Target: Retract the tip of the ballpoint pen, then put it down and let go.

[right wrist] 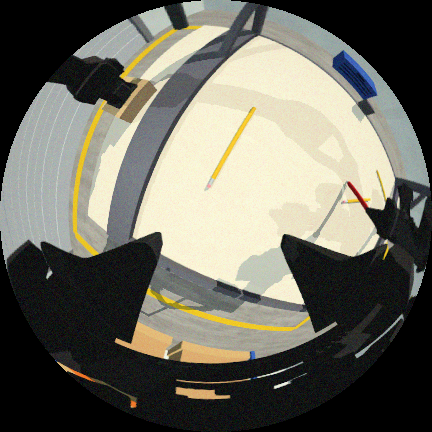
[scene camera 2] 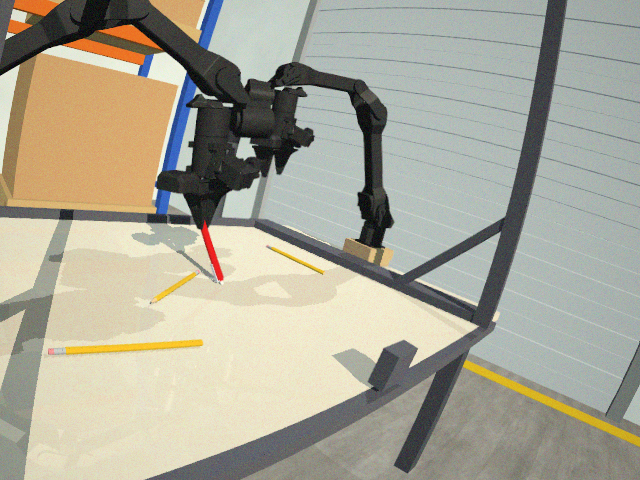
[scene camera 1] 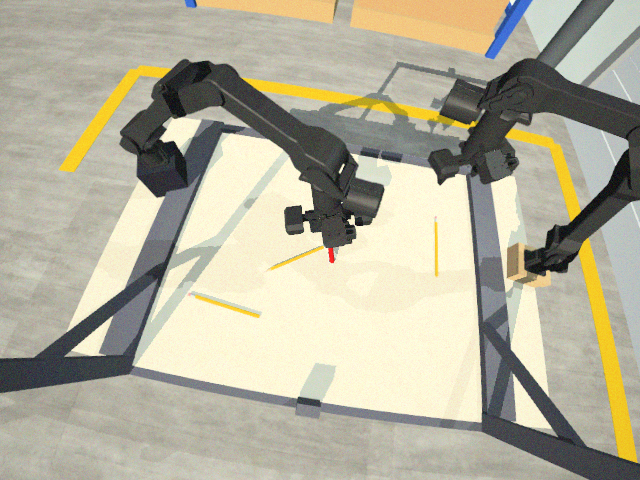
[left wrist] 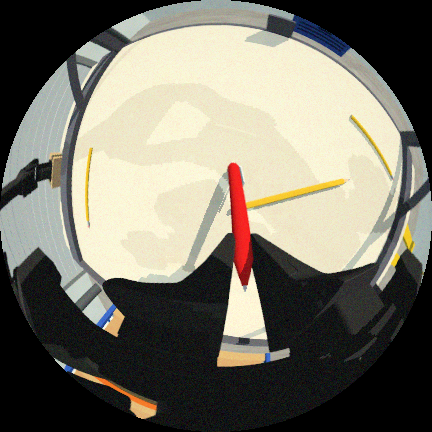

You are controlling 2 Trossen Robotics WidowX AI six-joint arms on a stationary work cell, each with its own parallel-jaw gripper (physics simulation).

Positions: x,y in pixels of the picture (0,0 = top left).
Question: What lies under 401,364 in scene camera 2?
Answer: A grey block.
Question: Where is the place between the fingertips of the right gripper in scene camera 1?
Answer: At 455,180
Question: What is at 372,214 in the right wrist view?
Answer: The left gripper.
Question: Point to a red ballpoint pen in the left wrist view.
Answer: At 243,257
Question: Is the right gripper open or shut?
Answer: Open.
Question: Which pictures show the left gripper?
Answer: The right wrist view, scene camera 2, scene camera 1 and the left wrist view: all of them.
